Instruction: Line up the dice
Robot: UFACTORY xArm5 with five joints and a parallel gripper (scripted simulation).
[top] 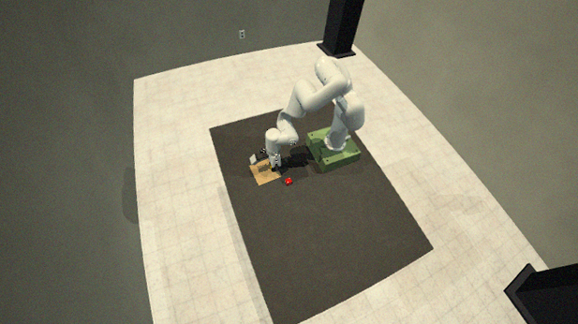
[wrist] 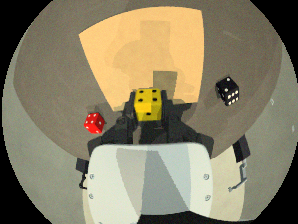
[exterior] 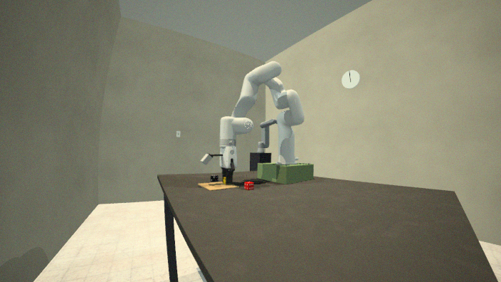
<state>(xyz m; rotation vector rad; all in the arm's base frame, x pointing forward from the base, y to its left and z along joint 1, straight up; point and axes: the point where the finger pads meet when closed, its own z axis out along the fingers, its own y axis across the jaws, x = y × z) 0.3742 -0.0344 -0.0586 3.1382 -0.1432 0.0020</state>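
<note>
Right now my hand is 1 cm above the yellow die. Also, from my hand: black die (12 cm to the right, 2 cm below, 1 cm ahead); tan mat (5 cm ahead, 3 cm below); red die (12 cm to the left, 4 cm behind, 2 cm below).
</note>
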